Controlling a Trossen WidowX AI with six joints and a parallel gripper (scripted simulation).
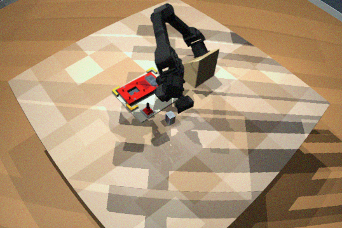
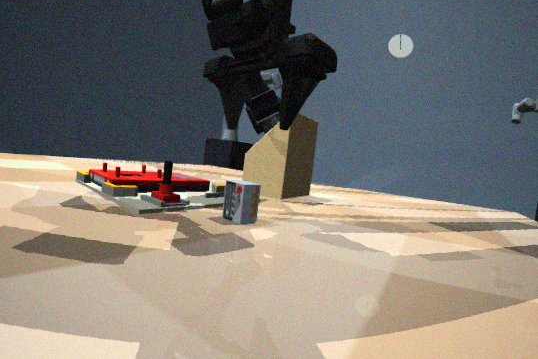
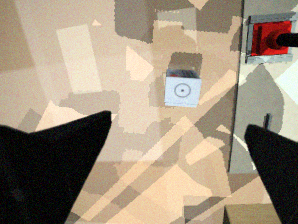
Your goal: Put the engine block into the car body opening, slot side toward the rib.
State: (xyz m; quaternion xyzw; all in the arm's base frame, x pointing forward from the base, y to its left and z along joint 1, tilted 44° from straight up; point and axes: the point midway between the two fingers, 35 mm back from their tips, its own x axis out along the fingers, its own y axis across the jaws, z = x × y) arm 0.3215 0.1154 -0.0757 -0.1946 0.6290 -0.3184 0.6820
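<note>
My gripper tip is 9 cm above the engine block and 1 cm to the left of it. Also, from my gripper tip: pale baseplate: 20 cm to the right, 10 cm below, 2 cm behind.
</note>
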